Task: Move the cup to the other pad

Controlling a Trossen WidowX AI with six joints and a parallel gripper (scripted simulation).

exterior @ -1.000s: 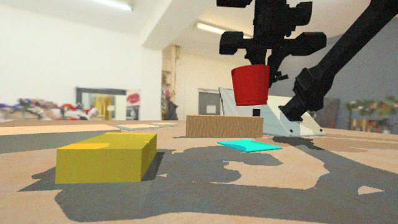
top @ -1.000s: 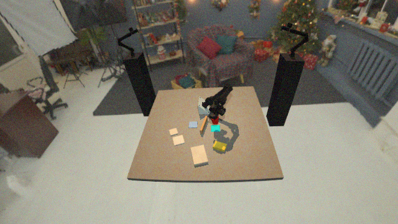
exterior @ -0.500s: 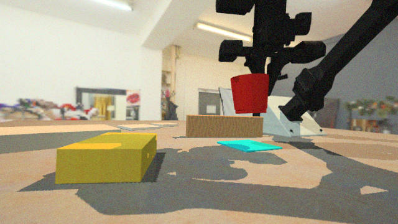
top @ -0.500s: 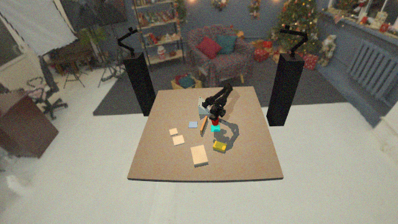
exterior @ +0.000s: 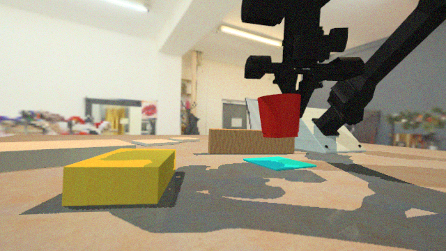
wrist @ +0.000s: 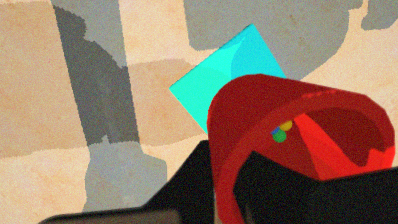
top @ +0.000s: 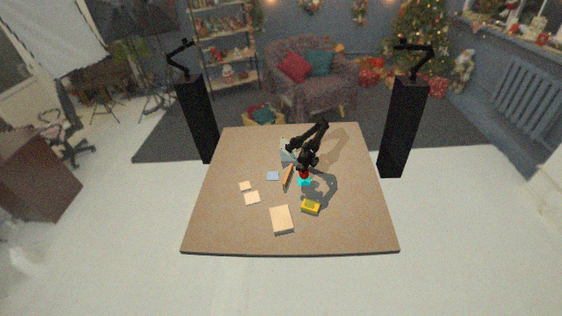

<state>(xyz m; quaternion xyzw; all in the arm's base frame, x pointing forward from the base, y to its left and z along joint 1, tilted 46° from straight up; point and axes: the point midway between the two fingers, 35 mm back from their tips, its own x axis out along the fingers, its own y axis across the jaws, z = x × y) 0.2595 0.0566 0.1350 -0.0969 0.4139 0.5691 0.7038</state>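
Right now my gripper tip is 30 mm short of the cyan pad, 10 mm to the left of it and 90 mm above it. Also, from my gripper tip: tan wooden block: 130 mm to the right, 60 mm below; then pale blue pad: 30 mm behind, 250 mm to the right, 90 mm below; then red cup: 30 mm ahead, 20 mm to the right.
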